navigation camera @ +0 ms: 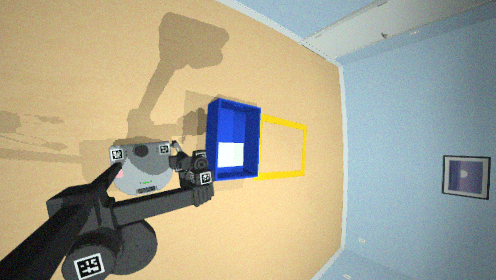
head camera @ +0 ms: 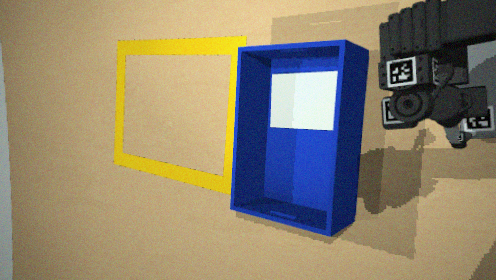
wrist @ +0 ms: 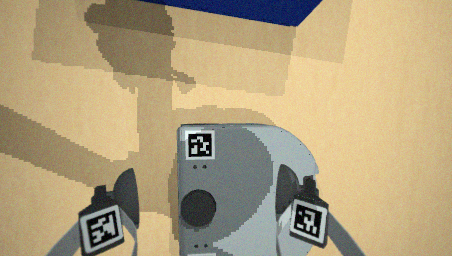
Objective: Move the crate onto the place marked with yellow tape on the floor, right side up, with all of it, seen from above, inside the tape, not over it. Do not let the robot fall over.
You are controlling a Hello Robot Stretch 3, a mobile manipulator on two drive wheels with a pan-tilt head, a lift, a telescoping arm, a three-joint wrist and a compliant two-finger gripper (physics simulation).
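Places are measured from the robot's base along level axes (x ahead, y up, z right), in millimetres.
Pixels of known places: gripper, fingertip midpoint: (wrist: 209, 185); robot's base at its link origin: (navigation camera: 141, 150) (wrist: 202, 184).
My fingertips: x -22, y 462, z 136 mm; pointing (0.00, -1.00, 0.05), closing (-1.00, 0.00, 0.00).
For each thing: its top centre in the pictures, then the offset to it from my fingertips. "spot": a spot on its surface instead.
- blue crate at its top centre: (head camera: 280, 134) (navigation camera: 240, 140) dz +537, dx +26, dy -242 mm
- yellow tape outline at a spot on its surface: (head camera: 120, 110) spot: dz +1717, dx -176, dy -462 mm
The blue crate (head camera: 300, 165) (navigation camera: 230, 127) (wrist: 240, 9) stands upright on the floor, open side up, with a white rectangle inside it. The yellow tape outline (head camera: 120, 110) (navigation camera: 304, 150) lies beside the crate, along one long side; the crate's rim hides part of the nearest strip in the head view. Whether the crate's base touches that strip I cannot tell. My gripper (wrist: 209, 185) is open, with its two fingers wide apart and the robot's own base below them. It is on the crate's other side from the tape, apart from the crate.
My base (navigation camera: 142, 177) is close to the crate's side away from the tape. The folded arm (navigation camera: 155, 205) and wrist are beside the crate's near corner. Beyond the tape are a white skirting board (navigation camera: 343, 200) and a blue wall (navigation camera: 395, 125) with a framed picture (navigation camera: 466, 176).
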